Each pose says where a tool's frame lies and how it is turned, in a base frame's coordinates. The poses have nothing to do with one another.
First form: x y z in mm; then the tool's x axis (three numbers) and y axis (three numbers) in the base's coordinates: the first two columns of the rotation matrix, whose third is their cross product.
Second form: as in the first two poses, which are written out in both.
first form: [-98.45 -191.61 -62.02 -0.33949 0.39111 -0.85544 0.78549 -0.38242 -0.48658]
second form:
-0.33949 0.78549 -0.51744 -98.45
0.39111 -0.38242 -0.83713 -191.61
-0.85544 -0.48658 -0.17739 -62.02
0 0 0 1

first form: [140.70 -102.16 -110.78 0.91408 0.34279 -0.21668 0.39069 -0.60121 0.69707]
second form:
0.91408 0.39069 0.10868 140.70
0.34279 -0.60121 -0.72183 -102.16
-0.21668 0.69707 -0.68348 -110.78
0 0 0 1

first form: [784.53 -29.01 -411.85 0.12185 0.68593 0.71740 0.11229 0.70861 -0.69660]
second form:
0.12185 0.11229 -0.98618 784.53
0.68593 0.70861 0.16544 -29.01
0.71740 -0.69660 0.00932 -411.85
0 0 0 1

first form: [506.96 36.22 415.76 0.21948 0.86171 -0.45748 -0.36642 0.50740 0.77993]
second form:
0.21948 -0.36642 0.90420 506.96
0.86171 0.50740 -0.00355 36.22
-0.45748 0.77993 0.42711 415.76
0 0 0 1

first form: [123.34 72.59 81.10 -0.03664 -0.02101 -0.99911 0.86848 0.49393 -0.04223]
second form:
-0.03664 0.86848 0.49438 123.34
-0.02101 0.49393 -0.86925 72.59
-0.99911 -0.04223 0.00015 81.10
0 0 0 1

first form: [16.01 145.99 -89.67 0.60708 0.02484 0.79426 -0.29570 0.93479 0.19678]
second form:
0.60708 -0.29570 -0.73758 16.01
0.02484 0.93479 -0.35432 145.99
0.79426 0.19678 0.57484 -89.67
0 0 0 1

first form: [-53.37 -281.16 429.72 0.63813 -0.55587 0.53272 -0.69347 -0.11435 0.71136]
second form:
0.63813 -0.69347 -0.33451 -53.37
-0.55587 -0.11435 -0.82337 -281.16
0.53272 0.71136 -0.45845 429.72
0 0 0 1

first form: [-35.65 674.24 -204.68 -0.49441 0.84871 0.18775 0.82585 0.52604 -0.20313]
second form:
-0.49441 0.82585 -0.27116 -35.65
0.84871 0.52604 0.05462 674.24
0.18775 -0.20313 -0.96099 -204.68
0 0 0 1

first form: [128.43 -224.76 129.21 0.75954 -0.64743 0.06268 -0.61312 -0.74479 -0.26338]
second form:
0.75954 -0.61312 0.21720 128.43
-0.64743 -0.74479 0.16162 -224.76
0.06268 -0.26338 -0.96265 129.21
0 0 0 1

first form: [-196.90 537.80 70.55 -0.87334 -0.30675 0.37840 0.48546 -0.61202 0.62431]
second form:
-0.87334 0.48546 0.04008 -196.90
-0.30675 -0.61202 0.72893 537.80
0.37840 0.62431 0.68342 70.55
0 0 0 1

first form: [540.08 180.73 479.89 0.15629 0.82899 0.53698 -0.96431 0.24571 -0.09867]
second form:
0.15629 -0.96431 -0.21374 540.08
0.82899 0.24571 -0.50239 180.73
0.53698 -0.09867 0.83781 479.89
0 0 0 1

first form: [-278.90 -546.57 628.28 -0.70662 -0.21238 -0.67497 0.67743 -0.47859 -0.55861]
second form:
-0.70662 0.67743 -0.20440 -278.90
-0.21238 -0.47859 -0.85197 -546.57
-0.67497 -0.55861 0.48205 628.28
0 0 0 1

